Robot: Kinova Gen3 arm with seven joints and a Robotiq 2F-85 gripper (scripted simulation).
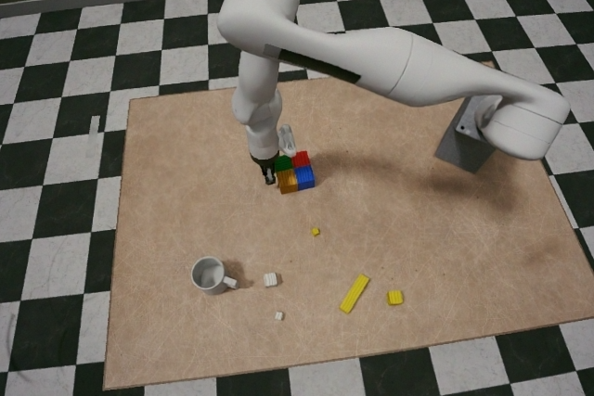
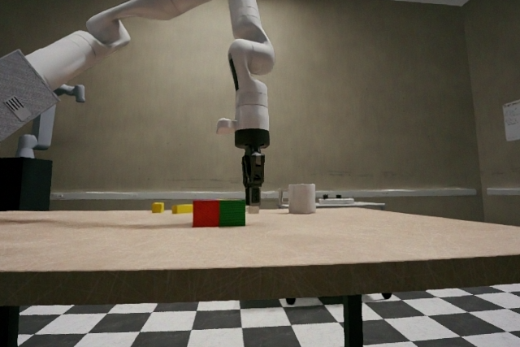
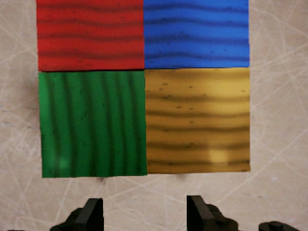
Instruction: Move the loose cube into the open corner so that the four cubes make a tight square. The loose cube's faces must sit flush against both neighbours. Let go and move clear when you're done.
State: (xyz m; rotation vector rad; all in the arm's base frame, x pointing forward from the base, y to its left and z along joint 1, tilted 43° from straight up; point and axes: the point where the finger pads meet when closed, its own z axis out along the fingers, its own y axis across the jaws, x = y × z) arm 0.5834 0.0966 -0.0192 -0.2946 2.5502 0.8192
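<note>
My hand is 40 mm to the left of the green cube, 40 mm past it and 30 mm above it. Round my hand: red cube (80 mm behind, 60 mm to the right, 30 mm below); then blue cube (100 mm behind, 30 mm below, 10 mm to the right); then orange cube (50 mm behind, 30 mm below, 10 mm to the left).
</note>
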